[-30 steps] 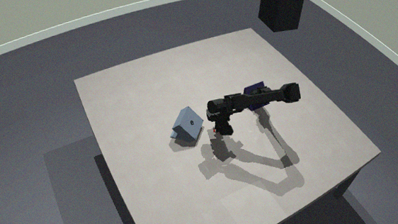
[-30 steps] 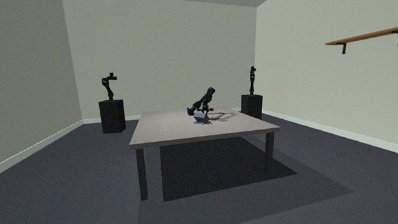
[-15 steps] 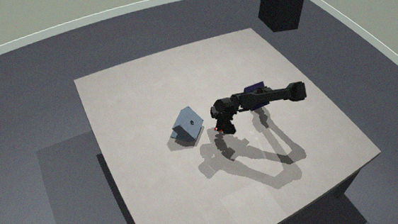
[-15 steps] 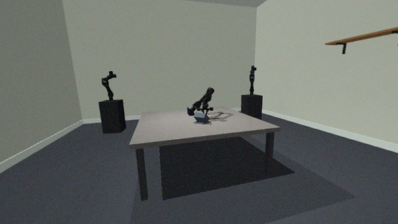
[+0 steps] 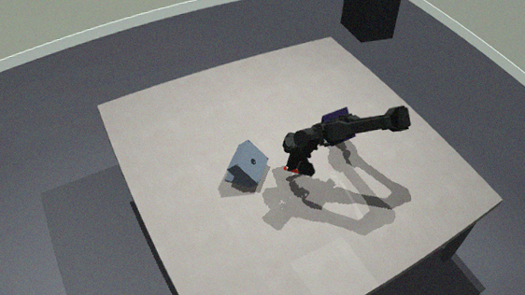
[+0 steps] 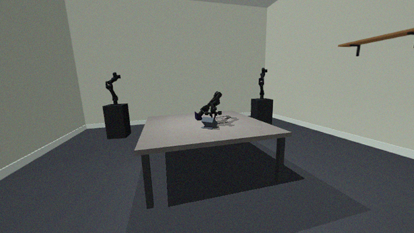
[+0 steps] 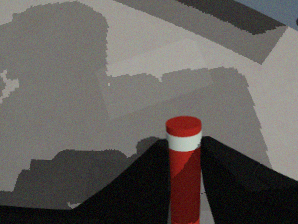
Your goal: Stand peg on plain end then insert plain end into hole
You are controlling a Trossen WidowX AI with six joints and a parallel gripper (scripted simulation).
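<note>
My gripper tip is now 130 mm short of the blue-grey sloped panel, 60 mm to the left of it and 10 mm below it. Also, from my gripper tip: red peg 10 mm behind.
</note>
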